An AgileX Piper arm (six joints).
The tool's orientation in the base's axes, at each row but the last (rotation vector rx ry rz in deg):
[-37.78 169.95 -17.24]
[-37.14 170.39 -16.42]
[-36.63 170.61 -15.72]
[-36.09 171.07 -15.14]
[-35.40 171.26 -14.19]
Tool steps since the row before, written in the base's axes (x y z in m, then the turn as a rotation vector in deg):
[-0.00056 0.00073 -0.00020 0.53 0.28 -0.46]
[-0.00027 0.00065 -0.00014 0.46 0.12 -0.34]
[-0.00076 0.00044 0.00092 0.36 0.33 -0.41]
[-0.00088 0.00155 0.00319 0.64 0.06 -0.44]
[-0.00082 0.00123 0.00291 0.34 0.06 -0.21]
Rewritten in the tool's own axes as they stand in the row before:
[0.00020 0.00092 0.00000 -0.58 0.13 0.47]
[-0.00002 0.00072 0.00000 -0.45 -0.01 0.37]
[0.00047 0.00052 -0.00106 -0.45 0.23 0.39]
[0.00004 0.00116 -0.00347 -0.59 -0.12 0.49]
[0.00013 0.00093 -0.00313 -0.33 -0.04 0.24]

